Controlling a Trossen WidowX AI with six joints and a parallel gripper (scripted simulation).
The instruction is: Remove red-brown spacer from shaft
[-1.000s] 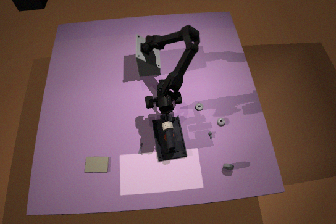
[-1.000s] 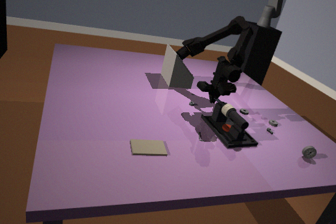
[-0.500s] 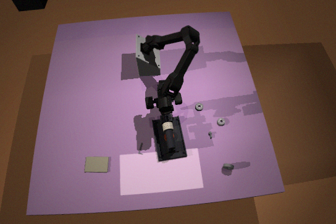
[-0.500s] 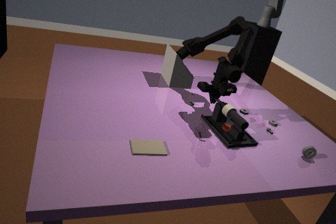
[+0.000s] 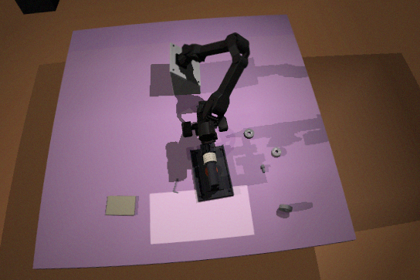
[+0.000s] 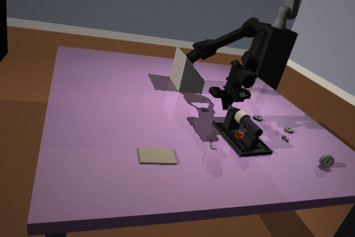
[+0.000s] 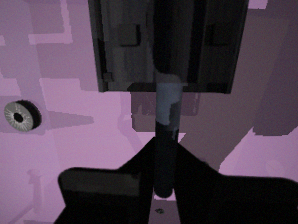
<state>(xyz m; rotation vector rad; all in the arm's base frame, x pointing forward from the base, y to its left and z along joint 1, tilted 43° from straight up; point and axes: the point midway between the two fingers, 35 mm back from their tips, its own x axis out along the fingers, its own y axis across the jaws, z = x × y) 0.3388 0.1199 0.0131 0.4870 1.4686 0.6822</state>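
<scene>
The dark shaft lies 60 mm ahead of my gripper tip, 30 mm above it and 10 mm to the left of it. The rest, counted from my gripper tip: red-brown spacer (150 mm ahead, 30 mm below, 20 mm to the left); tan plate (360 mm to the right, 290 mm ahead, 40 mm below); white spacer (130 mm ahead, 30 mm above, 20 mm to the left).
</scene>
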